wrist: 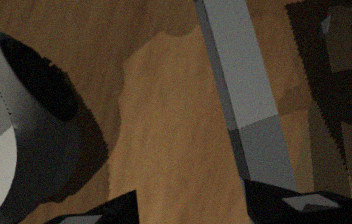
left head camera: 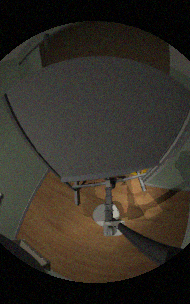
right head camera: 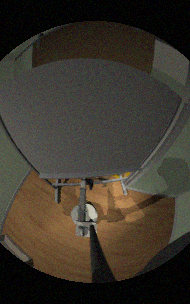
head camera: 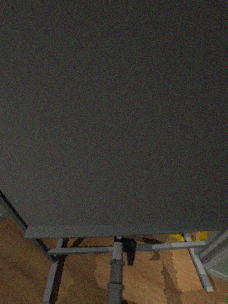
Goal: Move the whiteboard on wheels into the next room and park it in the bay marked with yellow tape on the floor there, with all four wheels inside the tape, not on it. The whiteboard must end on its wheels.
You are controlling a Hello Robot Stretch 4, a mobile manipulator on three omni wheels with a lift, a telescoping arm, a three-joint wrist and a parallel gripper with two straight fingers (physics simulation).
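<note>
The whiteboard stands upright in front of me, its grey panel filling much of the head views. Below it are a lower crossbar, a left foot and a right foot. The wheels cannot be made out. My gripper is open, low under the board's bottom edge. The crossbar runs behind the right fingertip in the wrist view; whether they touch is unclear. Nothing is between the fingers. Yellow tape shows partly beyond the board near its right foot.
A pale frame edge stands close at the board's right side. Green walls flank both sides. A low box-like object is at the lower left. The panel hides most of what lies behind it.
</note>
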